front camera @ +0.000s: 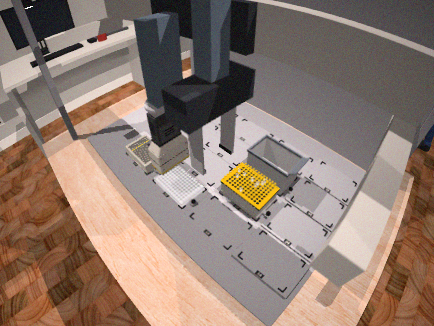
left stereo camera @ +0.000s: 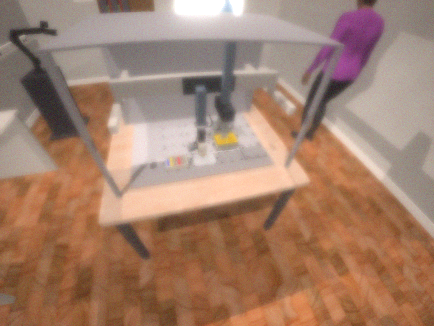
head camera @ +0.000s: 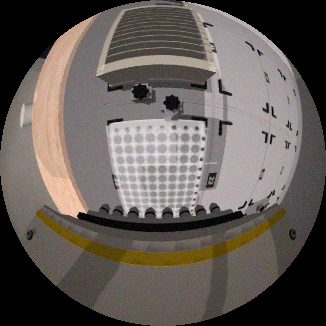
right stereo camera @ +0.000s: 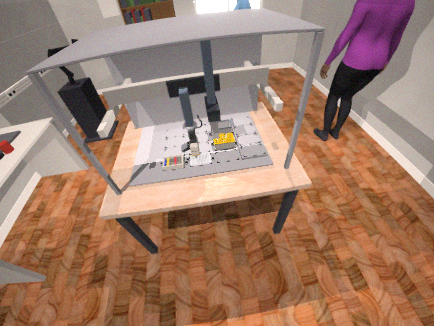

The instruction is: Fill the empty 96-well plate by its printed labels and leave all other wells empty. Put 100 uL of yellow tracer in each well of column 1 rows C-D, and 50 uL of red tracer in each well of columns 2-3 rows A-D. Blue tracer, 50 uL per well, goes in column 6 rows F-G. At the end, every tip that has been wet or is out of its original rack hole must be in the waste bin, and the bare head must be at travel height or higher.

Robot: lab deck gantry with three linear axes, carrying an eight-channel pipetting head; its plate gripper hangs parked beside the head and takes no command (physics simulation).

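The white 96-well plate (front camera: 180,186) (head camera: 159,170) (right stereo camera: 201,160) lies on the deck; no coloured liquid can be made out in its visible wells. The pipetting head (front camera: 170,156) (right stereo camera: 194,149) is low over the plate's far edge. Its channel ends show in the head view; whether they bear tips is unclear. The tracer trough (front camera: 138,151) (head camera: 157,71) (right stereo camera: 173,163) stands beside the plate, with blue, yellow and red strips in the right stereo view. The yellow tip rack (front camera: 250,186) (right stereo camera: 223,140) has scattered pale spots. The parked plate gripper (front camera: 215,160) hangs with paddles apart, nothing between them.
The grey waste bin (front camera: 272,172) stands behind the tip rack. Dark knobs (head camera: 140,91) (head camera: 172,103) lie between trough and plate. A black block (front camera: 210,95) carries the plate gripper beside the head. A pale rail (front camera: 365,215) runs along the deck's right side.
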